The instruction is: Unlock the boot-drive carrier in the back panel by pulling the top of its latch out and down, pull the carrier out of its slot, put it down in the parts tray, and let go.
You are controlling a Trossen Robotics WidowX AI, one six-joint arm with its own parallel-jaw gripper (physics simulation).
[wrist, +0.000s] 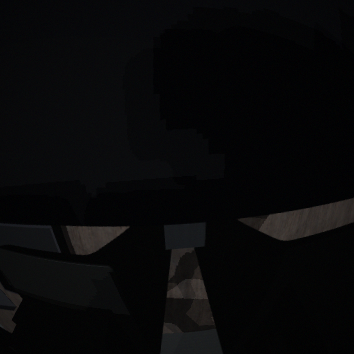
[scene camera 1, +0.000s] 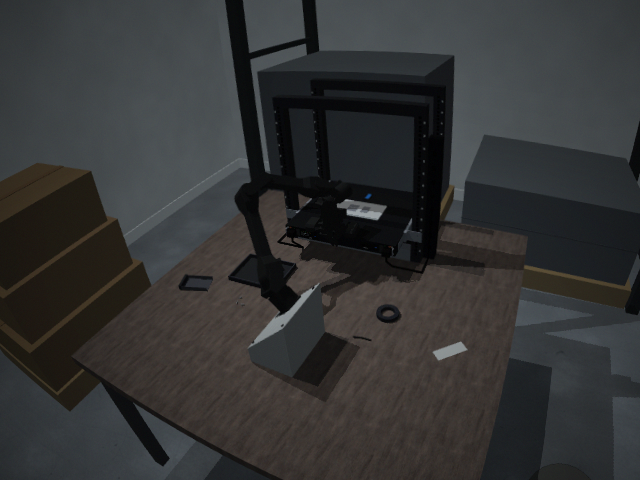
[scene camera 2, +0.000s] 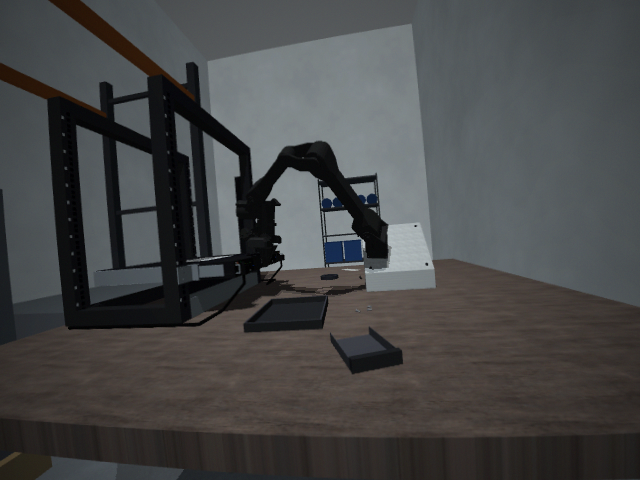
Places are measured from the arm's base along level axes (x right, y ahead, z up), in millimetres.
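Pixels of known places: gripper, between the fingertips: [scene camera 1: 335, 245] [scene camera 2: 265, 266]; arm's base, origin of its link: [scene camera 1: 290, 305] [scene camera 2: 377, 250].
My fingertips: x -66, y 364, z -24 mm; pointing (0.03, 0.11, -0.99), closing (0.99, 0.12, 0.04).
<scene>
For each thing: its top centre in the pictures, then the offset to it from my fingertips. "pt": a spot on its surface instead.
- back panel, a spot on its surface: [scene camera 1: 369, 248] pt dy +25, dx +126, dz +11 mm
- boot-drive carrier, centre of its top: [wrist: 184, 228] dy +6, dx -2, dz +36 mm
- parts tray, centre of its top: [wrist: 19, 267] [scene camera 2: 291, 307] [scene camera 1: 261, 269] dy -164, dx -227, dz -76 mm
- small black open-ended holder, centre of its top: [scene camera 2: 361, 339] [scene camera 1: 195, 280] dy -342, dx -415, dz -75 mm
- black ring, centre of its top: [scene camera 1: 387, 311] [scene camera 2: 329, 275] dy -152, dx +284, dz -81 mm
- white strip, centre of its top: [scene camera 1: 450, 350] dy -214, dx +524, dz -94 mm
My gripper [scene camera 1: 334, 236] [scene camera 2: 264, 253] [wrist: 179, 203] points down at the back panel [scene camera 1: 369, 248] of the dark chassis in the rack. In the wrist view it is shut on the boot-drive carrier [wrist: 185, 234], which shows as a small grey block between the dark fingers. The fingers hide the latch, and whether it is unlocked or the carrier has moved out of its slot cannot be told. The parts tray [scene camera 1: 253, 269] [scene camera 2: 289, 313], a black, shallow, rimmed tray, lies on the table in front of the rack, apart from the gripper.
The black rack frame [scene camera 1: 421, 175] [scene camera 2: 166, 206] surrounds the chassis. Cables [scene camera 1: 405, 268] [scene camera 2: 227, 302] loop below the panel. A small black open-ended holder [scene camera 1: 197, 283] [scene camera 2: 364, 346] lies beside the tray. A black ring [scene camera 1: 388, 319], a white strip [scene camera 1: 449, 350] and the white arm base [scene camera 1: 310, 330] [scene camera 2: 408, 279] are on the table.
</scene>
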